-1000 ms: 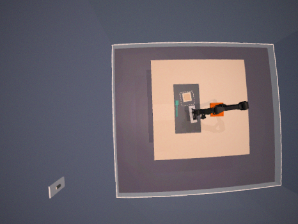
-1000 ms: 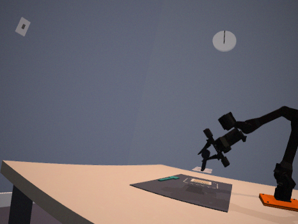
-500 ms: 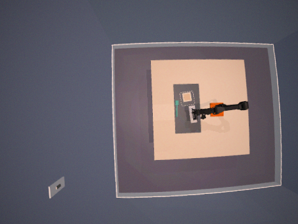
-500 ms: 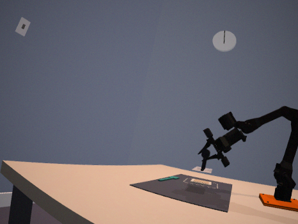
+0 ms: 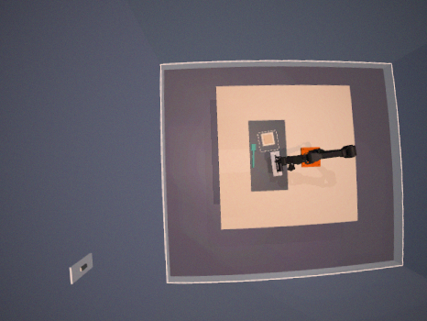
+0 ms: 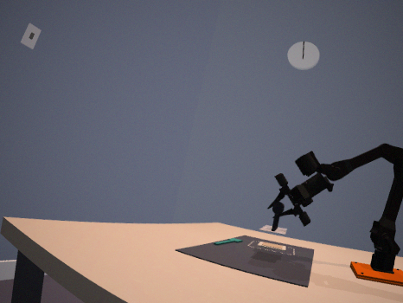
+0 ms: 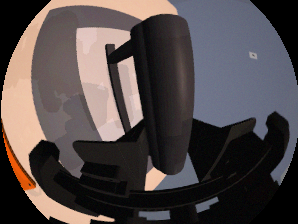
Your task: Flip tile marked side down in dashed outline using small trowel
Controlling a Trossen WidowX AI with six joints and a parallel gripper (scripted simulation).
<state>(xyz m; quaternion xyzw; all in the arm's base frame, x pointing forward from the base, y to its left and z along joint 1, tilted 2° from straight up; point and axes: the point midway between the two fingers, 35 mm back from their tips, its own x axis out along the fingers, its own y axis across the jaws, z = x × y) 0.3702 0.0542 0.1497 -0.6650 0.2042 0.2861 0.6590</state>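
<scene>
The teal t-shaped tool lies 14 cm ahead of my gripper tip, 8 cm to the right of it and 13 cm below it. The rest, counted from my gripper tip: dark grey mat (6 cm to the right, 16 cm below); tan square tile (21 cm to the right, 13 cm below).
</scene>
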